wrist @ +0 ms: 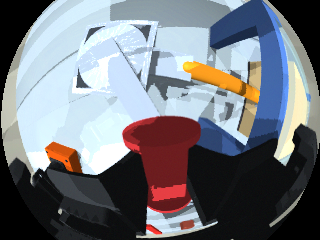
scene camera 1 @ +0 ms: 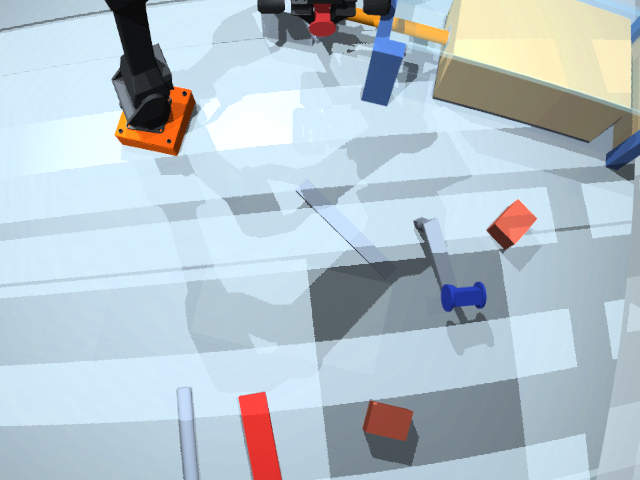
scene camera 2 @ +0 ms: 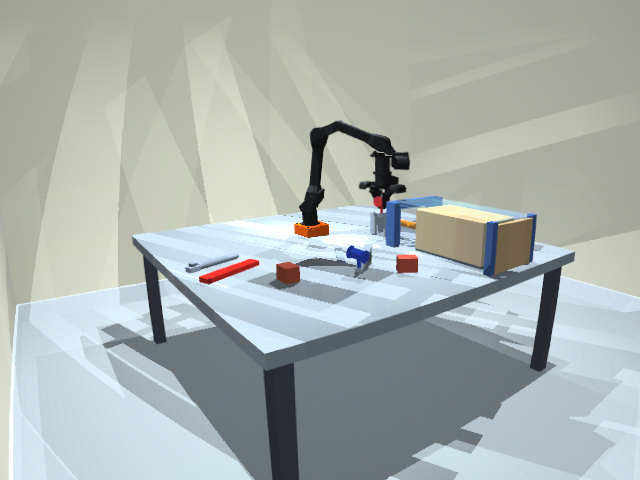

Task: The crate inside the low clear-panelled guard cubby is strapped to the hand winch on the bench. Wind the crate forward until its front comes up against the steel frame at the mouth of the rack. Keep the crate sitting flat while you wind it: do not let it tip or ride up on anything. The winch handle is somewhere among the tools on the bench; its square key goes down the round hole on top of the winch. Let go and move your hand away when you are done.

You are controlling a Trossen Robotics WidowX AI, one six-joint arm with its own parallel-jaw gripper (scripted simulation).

Labels:
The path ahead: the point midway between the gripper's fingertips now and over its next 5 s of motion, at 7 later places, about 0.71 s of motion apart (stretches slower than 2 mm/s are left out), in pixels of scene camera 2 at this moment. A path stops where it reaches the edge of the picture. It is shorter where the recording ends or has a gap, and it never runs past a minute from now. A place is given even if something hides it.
The gripper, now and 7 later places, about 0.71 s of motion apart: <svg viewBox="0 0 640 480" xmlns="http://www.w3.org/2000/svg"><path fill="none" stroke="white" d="M381 209L387 209L394 209L399 208L404 208L407 207L409 206L410 205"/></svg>

